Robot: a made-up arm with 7 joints.
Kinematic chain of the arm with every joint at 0, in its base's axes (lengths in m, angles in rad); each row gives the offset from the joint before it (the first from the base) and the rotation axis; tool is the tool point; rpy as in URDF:
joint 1: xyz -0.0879 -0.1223 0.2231 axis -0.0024 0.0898 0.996
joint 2: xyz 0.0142 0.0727 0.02 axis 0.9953 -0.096 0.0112
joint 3: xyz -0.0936 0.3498 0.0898 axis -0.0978 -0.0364 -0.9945
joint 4: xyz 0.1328 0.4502 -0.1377 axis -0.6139 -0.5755 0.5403
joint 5: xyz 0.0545 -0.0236 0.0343 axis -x
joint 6: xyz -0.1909 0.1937 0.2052 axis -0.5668 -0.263 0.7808
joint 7: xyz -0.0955 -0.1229 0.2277 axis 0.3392 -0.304 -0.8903
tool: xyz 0.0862 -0.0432 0.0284 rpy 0 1.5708 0
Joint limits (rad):
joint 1: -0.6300..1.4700
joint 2: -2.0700..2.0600
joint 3: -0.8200..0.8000
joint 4: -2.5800..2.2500
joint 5: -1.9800..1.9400
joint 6: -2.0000..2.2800
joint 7: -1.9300..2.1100
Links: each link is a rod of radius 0.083 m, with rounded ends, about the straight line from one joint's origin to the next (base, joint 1, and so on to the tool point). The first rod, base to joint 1, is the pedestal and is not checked.
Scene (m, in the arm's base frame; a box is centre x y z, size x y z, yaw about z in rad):
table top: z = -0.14
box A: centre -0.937 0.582 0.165 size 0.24 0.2 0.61 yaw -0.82
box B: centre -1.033 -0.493 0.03 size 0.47 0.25 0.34 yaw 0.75
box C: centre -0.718 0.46 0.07 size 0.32 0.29 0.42 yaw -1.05
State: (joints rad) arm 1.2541 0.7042 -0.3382 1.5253 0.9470 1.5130 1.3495
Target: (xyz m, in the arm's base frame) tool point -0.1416 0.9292 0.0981
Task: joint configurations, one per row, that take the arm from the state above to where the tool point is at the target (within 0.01 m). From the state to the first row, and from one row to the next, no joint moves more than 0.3 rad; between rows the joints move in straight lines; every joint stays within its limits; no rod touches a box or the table.
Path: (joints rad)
1: 1.0092 0.7674 -0.2593 1.4111 0.9879 1.5185 1.3192
2: 0.7643 0.8306 -0.1804 1.2968 1.0287 1.5241 1.2888
3: 0.5194 0.8938 -0.1016 1.1826 1.0696 1.5296 1.2585
4: 0.2750 0.7077 0.0088 1.3748 1.2332 1.5630 1.2458
5: 0.0307 0.5215 0.1191 1.5669 1.3969 1.5964 1.2332

